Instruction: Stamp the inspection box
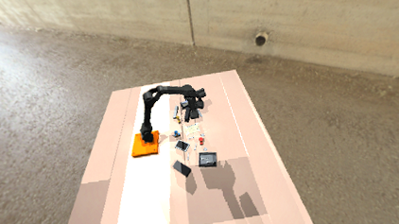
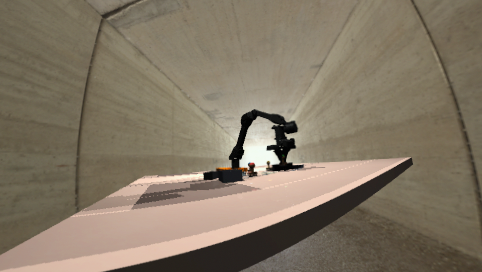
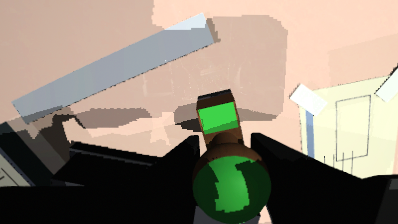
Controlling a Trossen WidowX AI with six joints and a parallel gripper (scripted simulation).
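The ink pad is 22 cm to the right of my gripper tip, 13 cm behind it and 5 cm below it. The rest, counted from my gripper tip: grey-blue strip 7 cm to the left, 5 cm below, 3 cm ahead; card 9 cm to the right, 5 cm below, 4 cm behind; green-knobbed pass stamp right at my gripper tip.
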